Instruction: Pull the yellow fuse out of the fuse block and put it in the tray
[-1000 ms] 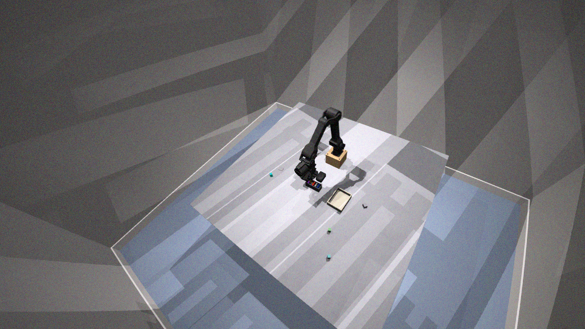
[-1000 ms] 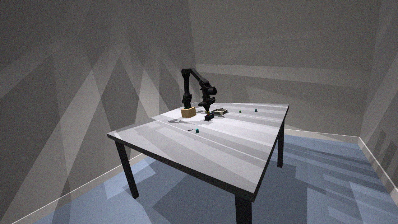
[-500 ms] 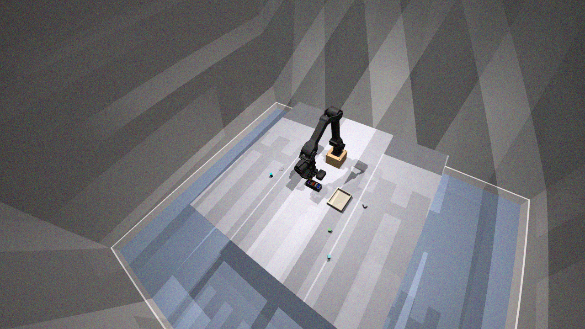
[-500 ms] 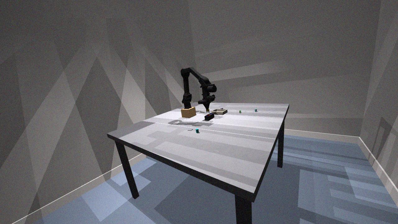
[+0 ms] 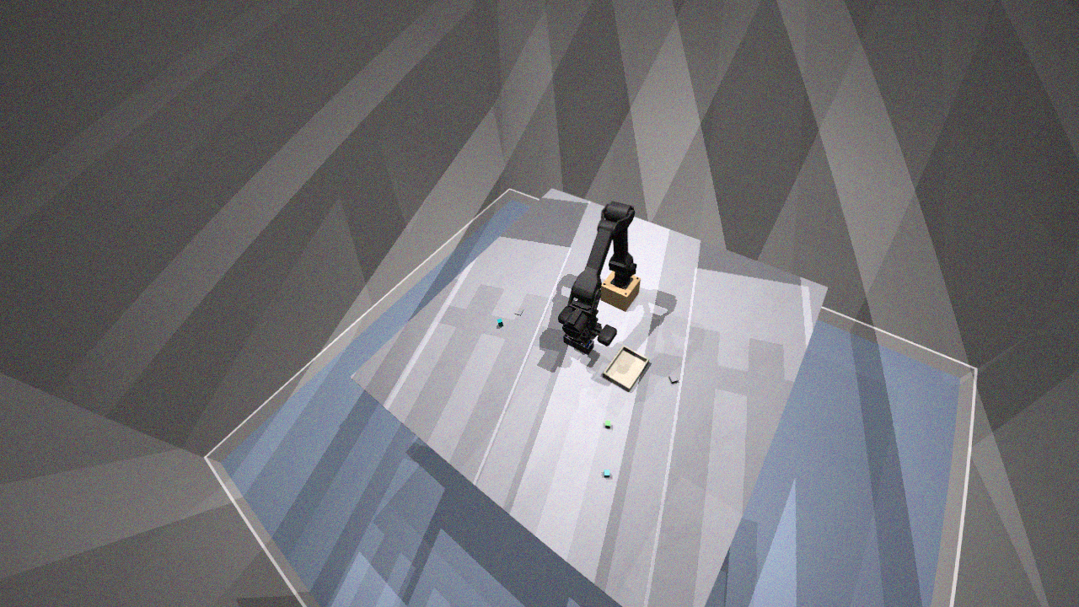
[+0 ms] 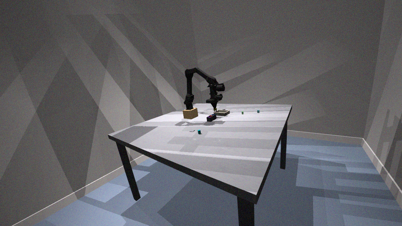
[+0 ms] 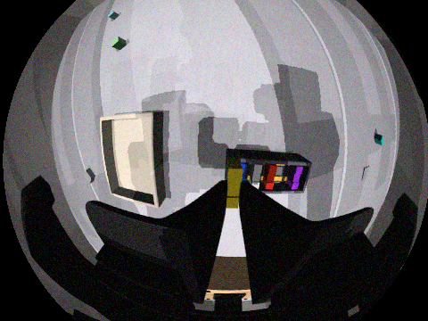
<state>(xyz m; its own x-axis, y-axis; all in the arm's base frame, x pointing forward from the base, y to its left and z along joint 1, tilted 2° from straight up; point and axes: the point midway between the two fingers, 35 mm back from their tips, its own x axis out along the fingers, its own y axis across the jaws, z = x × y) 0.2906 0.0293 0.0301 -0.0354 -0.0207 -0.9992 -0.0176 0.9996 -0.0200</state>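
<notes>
Now: gripper tip 14 cm to the right of the cream tray, 9 cm above it and 2 cm past it. Also, from my gripper tip: yellow fuse: 1 cm below; teal cube: 35 cm to the right, 8 cm below, 7 cm ahead.
</notes>
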